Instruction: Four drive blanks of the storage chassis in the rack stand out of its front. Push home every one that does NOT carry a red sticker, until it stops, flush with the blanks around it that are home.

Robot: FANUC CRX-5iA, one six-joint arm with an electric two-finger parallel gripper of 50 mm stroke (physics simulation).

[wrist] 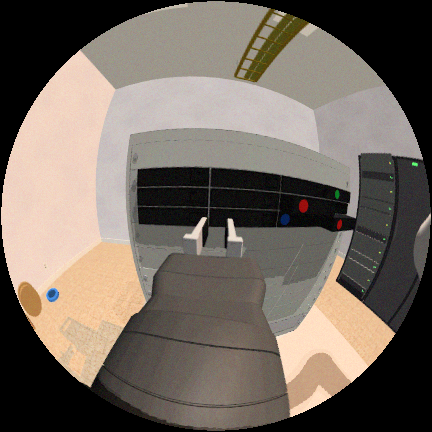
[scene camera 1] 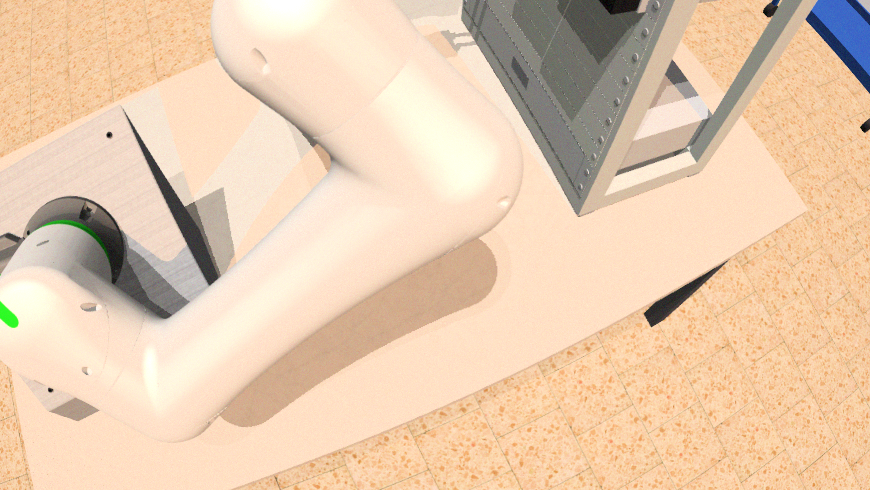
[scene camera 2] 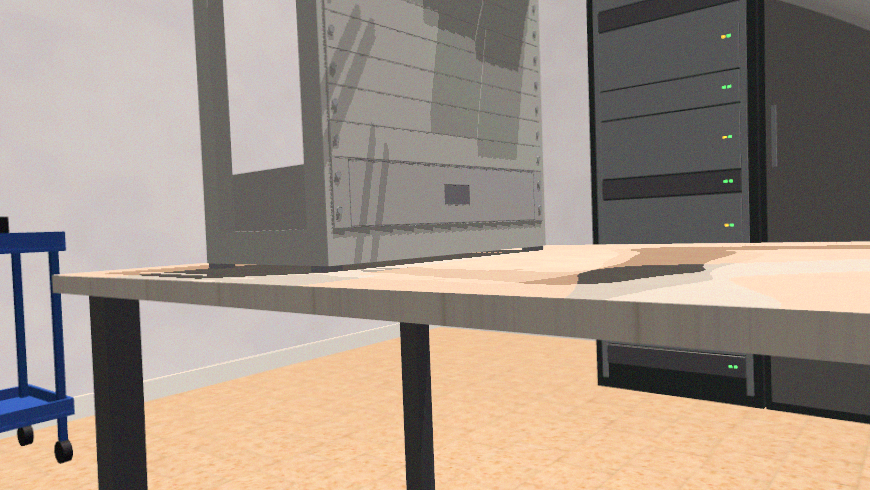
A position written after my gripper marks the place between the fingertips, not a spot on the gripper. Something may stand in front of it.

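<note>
I can see my gripper (wrist: pixel 216 226). There is also a rack (scene camera 2: pixel 411 124), and I find the rack (wrist: pixel 289 203) in the wrist view too, while scene camera 1 gives me another look at the rack (scene camera 1: pixel 599 93).
</note>
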